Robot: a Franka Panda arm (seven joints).
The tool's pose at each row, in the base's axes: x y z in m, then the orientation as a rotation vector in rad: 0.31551, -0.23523, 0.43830, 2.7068, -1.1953, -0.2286; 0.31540, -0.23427, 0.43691, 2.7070, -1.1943, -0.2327; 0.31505, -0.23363, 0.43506, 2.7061, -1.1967, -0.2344; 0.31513, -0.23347, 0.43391, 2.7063, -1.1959, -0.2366; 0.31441, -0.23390, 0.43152, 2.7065, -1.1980, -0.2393; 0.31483, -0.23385, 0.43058, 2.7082, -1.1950, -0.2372; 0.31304, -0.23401, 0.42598, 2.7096, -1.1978, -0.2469; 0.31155, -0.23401, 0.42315, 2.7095, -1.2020, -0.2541; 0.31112, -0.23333, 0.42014, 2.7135, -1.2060, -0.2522; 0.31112, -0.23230, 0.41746, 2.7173, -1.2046, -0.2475; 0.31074, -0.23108, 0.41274, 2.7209, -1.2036, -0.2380; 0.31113, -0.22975, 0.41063, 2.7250, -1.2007, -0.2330; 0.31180, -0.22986, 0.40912, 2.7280, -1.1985, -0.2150; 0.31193, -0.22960, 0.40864, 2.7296, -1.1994, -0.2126
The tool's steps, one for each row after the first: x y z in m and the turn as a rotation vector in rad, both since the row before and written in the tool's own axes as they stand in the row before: -0.00069, -0.00086, 0.00128, -0.0011, -0.0025, -0.0009; -0.00057, -0.00058, 0.00181, -0.0001, -0.0013, 0.0016; 0.00002, -0.00042, 0.00109, -0.0006, -0.0013, -0.0007; 0.00002, 0.00027, 0.00252, 0.0005, -0.0022, 0.0010; 0.00031, -0.00054, 0.00082, 0.0007, 0.0015, -0.0022; -0.00072, 0.00037, 0.00487, 0.0004, -0.0072, 0.0005; -0.00076, 0.00044, 0.00308, 0.0002, -0.0055, 0.0020; -0.00053, -0.00080, 0.00296, 0.0053, -0.0008, 0.0010; -0.00053, -0.00126, 0.00253, 0.0035, 0.0022, -0.0018; -0.00075, -0.00153, 0.00458, 0.0045, 0.0052, -0.0012; -0.00056, -0.00160, 0.00187, 0.0033, 0.0026, -0.0028; 0.00065, -0.00071, 0.00135, 0.0053, 0.0110, -0.0012; -0.00007, -0.00036, 0.00042, 0.0022, 0.0009, 0.0001
